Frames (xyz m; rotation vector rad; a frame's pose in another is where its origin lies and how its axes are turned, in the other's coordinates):
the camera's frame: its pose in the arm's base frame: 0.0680 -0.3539 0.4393 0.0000 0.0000 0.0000
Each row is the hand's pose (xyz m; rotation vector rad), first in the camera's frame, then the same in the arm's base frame.
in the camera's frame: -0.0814 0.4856 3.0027 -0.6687 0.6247 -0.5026
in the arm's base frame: -0.0134 0.1317 3.4420 -0.6687 0.6247 -0.5026
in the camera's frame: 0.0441 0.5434 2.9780 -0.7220 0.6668 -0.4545
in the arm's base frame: 0.1121 0.1895 3.4173 -0.7220 0.6668 -0.4545
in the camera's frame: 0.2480 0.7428 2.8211 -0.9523 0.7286 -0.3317
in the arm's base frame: 0.3160 0.3889 3.2604 -0.9523 0.7286 -0.3317
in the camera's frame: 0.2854 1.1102 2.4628 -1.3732 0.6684 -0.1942
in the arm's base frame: 0.3534 0.7563 2.9021 -1.3732 0.6684 -0.1942
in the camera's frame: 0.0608 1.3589 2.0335 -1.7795 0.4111 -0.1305
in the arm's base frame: 0.1288 1.0050 2.4728 -1.7795 0.4111 -0.1305
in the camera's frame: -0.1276 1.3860 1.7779 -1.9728 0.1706 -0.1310
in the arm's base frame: -0.0596 1.0321 2.2172 -1.9728 0.1706 -0.1310
